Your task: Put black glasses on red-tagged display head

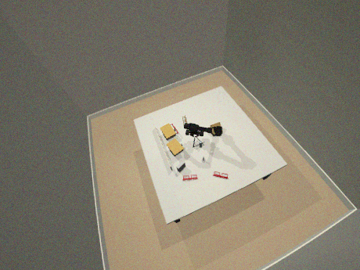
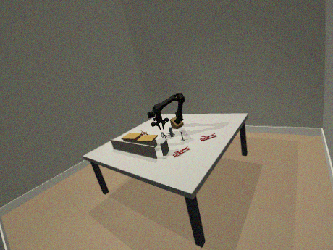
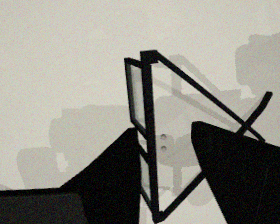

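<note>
My gripper tip is now 26 cm to the right of the upright post and 5 cm above it. Also, from my gripper tip: grey block 27 cm to the left, 24 cm ahead, 2 cm below; pale blue piece 9 cm to the left, 3 cm below, 3 cm behind; long base 37 cm ahead, 5 cm to the right, 2 cm below.
</note>
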